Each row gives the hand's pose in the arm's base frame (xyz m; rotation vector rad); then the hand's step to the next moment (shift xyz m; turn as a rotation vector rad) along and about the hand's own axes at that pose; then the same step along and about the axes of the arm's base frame.
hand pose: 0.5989 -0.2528 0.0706 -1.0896 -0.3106 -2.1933
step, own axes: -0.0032 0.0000 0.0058 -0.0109 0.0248 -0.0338
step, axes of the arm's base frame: 0.0050 0.0042 0.0011 0.0000 -0.0298 -0.0315
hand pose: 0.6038 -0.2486 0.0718 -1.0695 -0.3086 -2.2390
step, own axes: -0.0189 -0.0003 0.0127 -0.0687 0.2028 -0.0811
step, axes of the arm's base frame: 0.0166 0.0143 -0.0063 0.1103 -0.1636 -0.1161
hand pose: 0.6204 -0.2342 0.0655 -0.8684 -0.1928 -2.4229
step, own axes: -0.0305 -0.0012 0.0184 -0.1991 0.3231 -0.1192
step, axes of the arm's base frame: 0.0288 0.0205 -0.0046 0.2385 -0.2170 -0.2331
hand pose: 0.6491 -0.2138 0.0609 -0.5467 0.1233 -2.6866
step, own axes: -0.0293 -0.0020 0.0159 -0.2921 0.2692 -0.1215
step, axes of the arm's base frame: 0.0303 0.0133 0.0045 0.2967 -0.1307 -0.2597
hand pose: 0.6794 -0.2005 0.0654 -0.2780 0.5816 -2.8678
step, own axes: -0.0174 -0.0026 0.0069 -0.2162 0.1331 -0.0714
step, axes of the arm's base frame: 0.0179 0.0039 0.0048 0.2132 -0.0438 -0.1489
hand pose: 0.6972 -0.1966 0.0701 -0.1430 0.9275 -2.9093
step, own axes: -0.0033 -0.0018 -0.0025 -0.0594 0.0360 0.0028
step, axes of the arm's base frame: 0.0029 0.0033 -0.0012 0.0611 -0.0244 -0.0224
